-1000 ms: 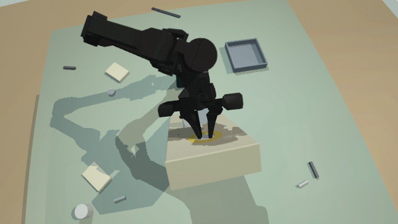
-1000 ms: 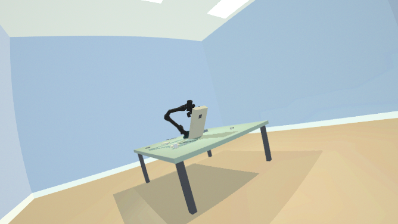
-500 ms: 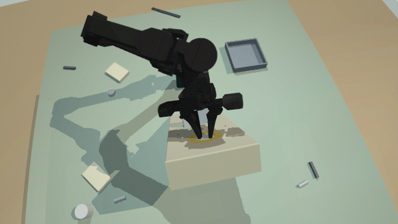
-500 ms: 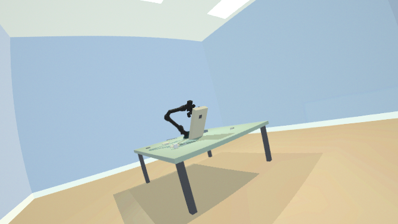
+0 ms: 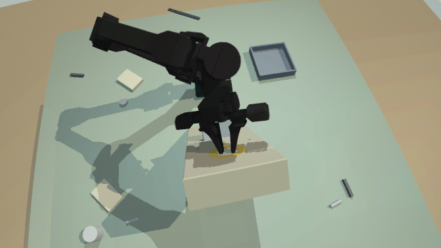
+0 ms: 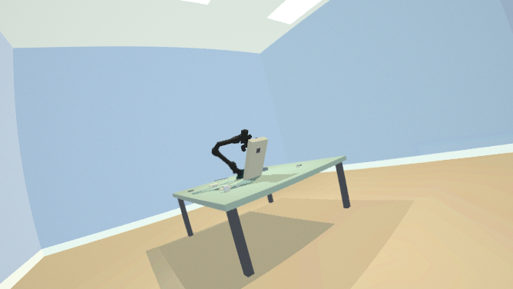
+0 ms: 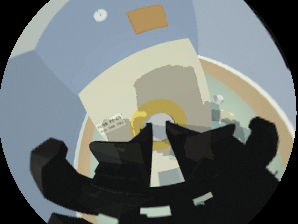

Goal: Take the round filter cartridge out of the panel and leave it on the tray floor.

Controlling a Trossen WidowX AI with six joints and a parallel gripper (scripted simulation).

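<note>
Right now my gripper tip is 1 cm short of the filter cartridge and 1 cm above it. From my gripper tip the other things lie so: grey tray: 41 cm behind, 30 cm to the left, 26 cm below.
</note>
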